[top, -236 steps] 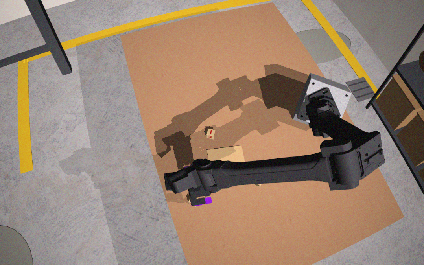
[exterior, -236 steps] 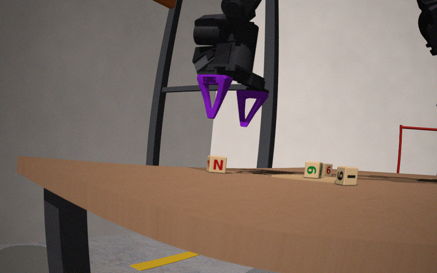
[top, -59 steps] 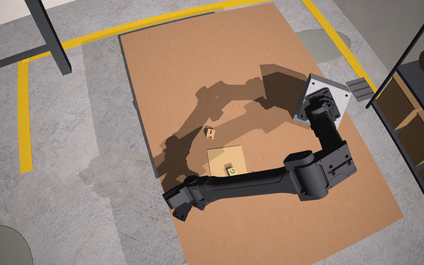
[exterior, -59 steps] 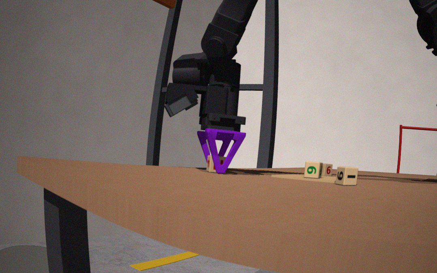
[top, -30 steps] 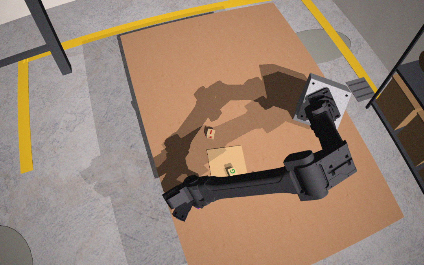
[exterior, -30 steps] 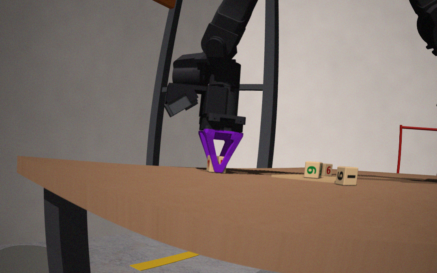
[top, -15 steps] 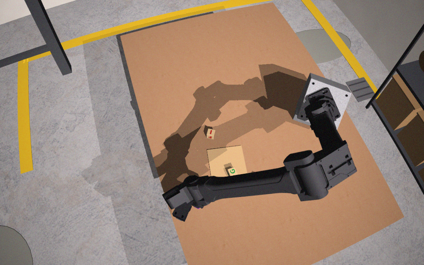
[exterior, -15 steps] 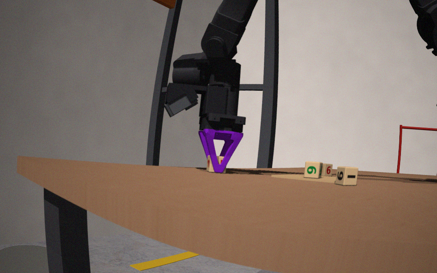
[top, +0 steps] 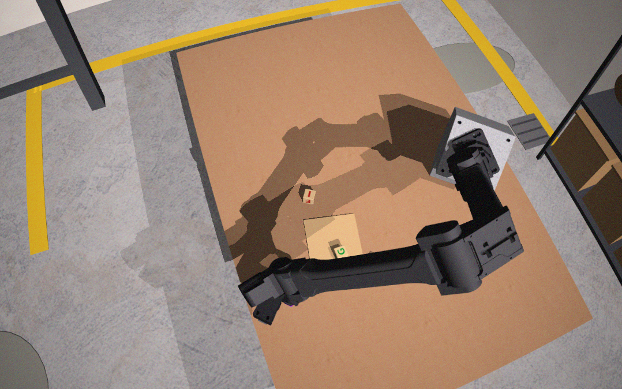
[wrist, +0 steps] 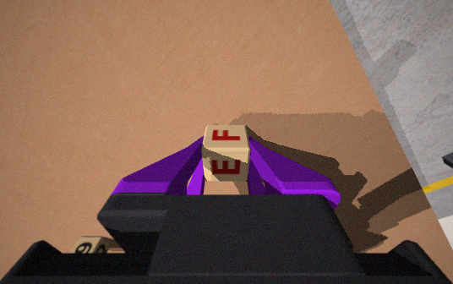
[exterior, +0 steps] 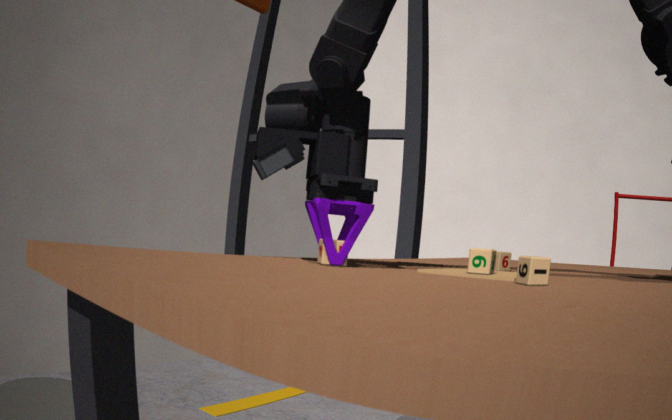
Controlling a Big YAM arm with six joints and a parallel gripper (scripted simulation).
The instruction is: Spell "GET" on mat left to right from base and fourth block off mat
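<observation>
The square mat lies 150 mm behind my hand, 130 mm to the right of it and 10 mm below it. Also, from my hand: G block: 160 mm behind, 80 mm to the right, 10 mm above; then E block: 10 mm above.
</observation>
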